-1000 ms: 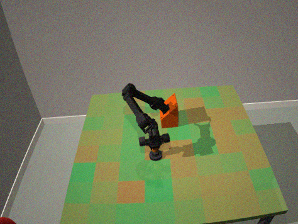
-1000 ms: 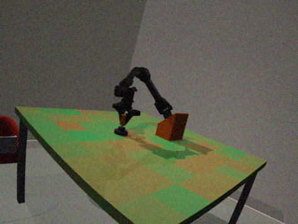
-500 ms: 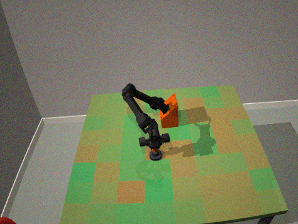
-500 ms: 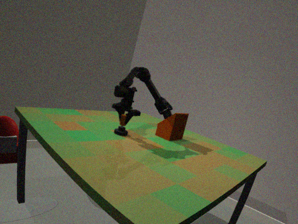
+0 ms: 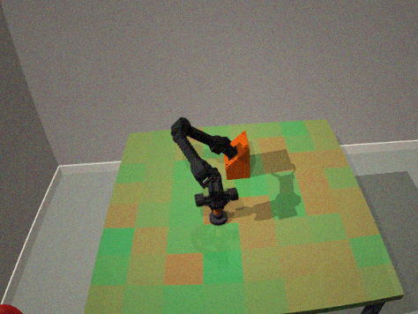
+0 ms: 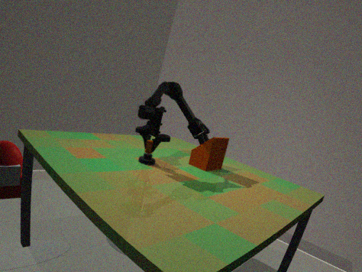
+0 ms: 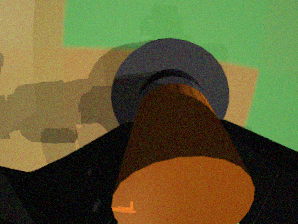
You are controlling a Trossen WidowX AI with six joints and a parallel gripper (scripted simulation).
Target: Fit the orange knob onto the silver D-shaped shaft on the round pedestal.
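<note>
Now: gripper tip 30 mm above the round pedestal. Round my gripper tip: orange knob: 30 mm above.
</note>
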